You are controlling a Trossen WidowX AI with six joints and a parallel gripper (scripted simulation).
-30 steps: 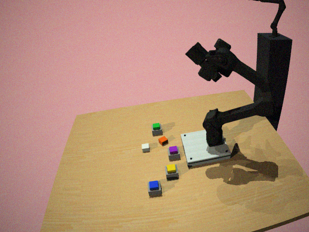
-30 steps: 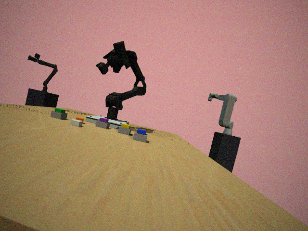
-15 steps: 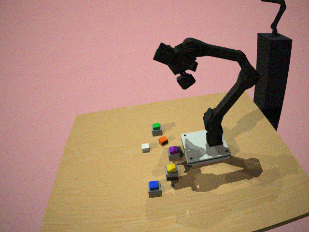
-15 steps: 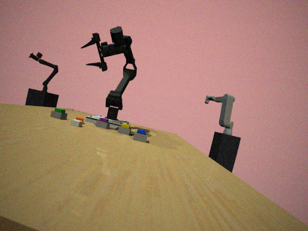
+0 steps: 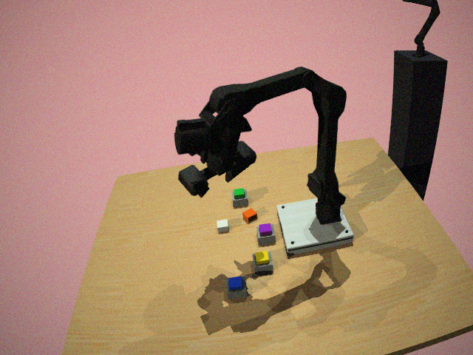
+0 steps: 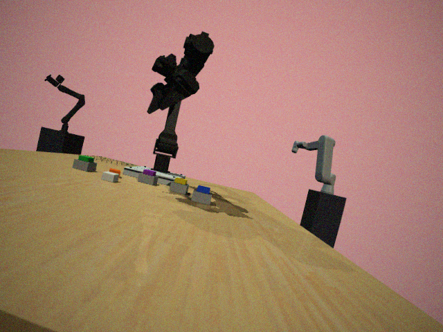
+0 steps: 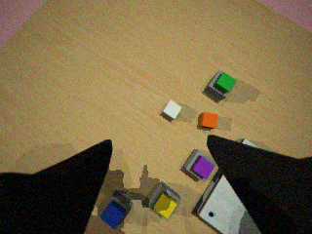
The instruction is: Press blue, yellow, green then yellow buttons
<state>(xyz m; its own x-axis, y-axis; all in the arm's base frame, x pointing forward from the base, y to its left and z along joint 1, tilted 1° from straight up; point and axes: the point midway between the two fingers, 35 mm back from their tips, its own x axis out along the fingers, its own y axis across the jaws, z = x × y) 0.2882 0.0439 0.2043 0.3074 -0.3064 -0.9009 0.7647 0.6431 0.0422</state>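
The blue button lies 2 cm behind my gripper tip, 17 cm to the left of it and 17 cm below it. Also, from my gripper tip: grey block 1 cm ahead, 7 cm to the right, 19 cm below; purple button 11 cm behind, 1 cm to the right, 17 cm below; yellow button 10 cm behind, 9 cm to the left, 17 cm below.
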